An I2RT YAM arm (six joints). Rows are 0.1 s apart.
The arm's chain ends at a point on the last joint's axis. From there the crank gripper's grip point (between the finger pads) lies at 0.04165 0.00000 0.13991 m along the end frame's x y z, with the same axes.
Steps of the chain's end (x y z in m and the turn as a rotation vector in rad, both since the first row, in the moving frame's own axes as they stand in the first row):
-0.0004, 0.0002, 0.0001, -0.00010, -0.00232, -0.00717
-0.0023, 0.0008, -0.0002, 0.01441, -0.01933, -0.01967
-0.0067, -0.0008, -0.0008, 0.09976, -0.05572, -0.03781
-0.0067, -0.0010, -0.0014, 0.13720, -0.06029, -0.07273
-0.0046, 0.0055, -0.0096, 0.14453, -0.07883, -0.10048
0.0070, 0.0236, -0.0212, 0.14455, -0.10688, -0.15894
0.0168, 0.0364, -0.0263, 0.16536, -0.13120, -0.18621
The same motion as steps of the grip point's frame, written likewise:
-0.0007, -0.0001, 0.0002, -0.00010, -0.00232, -0.00717
-0.0050, -0.0020, 0.0006, 0.01441, -0.01933, -0.01967
-0.0148, -0.0163, 0.0005, 0.09976, -0.05572, -0.03781
-0.0160, -0.0230, -0.0007, 0.13720, -0.06029, -0.07273
-0.0169, -0.0184, -0.0085, 0.14453, -0.07883, -0.10048
-0.0102, -0.0021, -0.0195, 0.14455, -0.10688, -0.15894
-0.0045, 0.0072, -0.0246, 0.16536, -0.13120, -0.18621

